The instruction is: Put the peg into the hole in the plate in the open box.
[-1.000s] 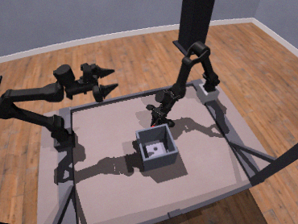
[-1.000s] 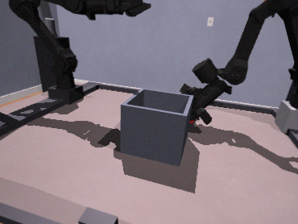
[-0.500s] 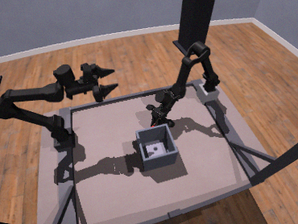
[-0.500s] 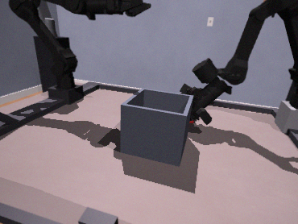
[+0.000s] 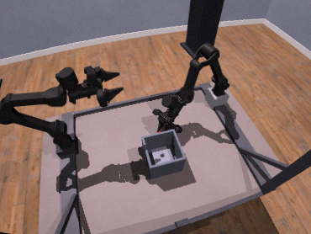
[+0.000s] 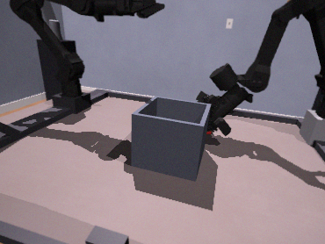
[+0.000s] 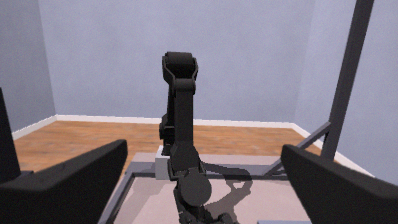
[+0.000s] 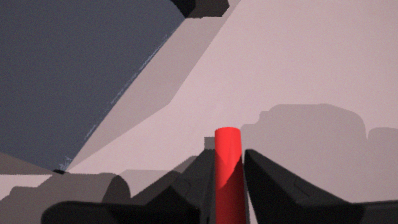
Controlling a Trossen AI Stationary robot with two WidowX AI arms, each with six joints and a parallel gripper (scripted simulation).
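Now: the red peg 2 cm below my right hand. Also, from my right hand: light plate (16 cm behind, 7 cm to the left, 1 cm above).
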